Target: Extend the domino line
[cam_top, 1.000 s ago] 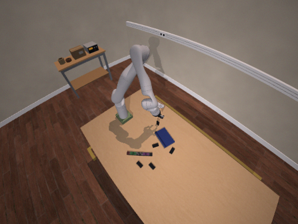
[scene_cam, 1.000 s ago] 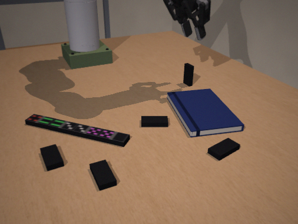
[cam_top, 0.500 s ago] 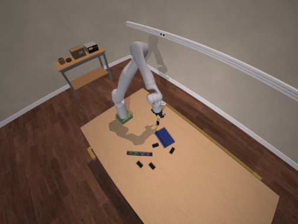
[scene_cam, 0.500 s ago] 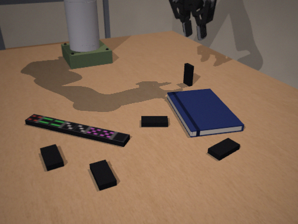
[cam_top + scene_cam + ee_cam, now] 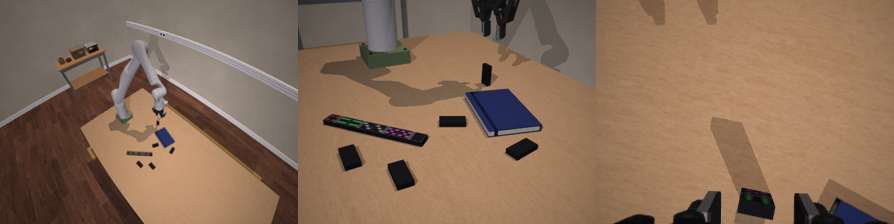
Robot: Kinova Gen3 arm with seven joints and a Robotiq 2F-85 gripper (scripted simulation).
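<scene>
Right now the purple domino is 11 cm below my hand and 1 cm to the right of it. Round my hand: blue book (15 cm ahead, 13 cm below, 7 cm to the right).
</scene>
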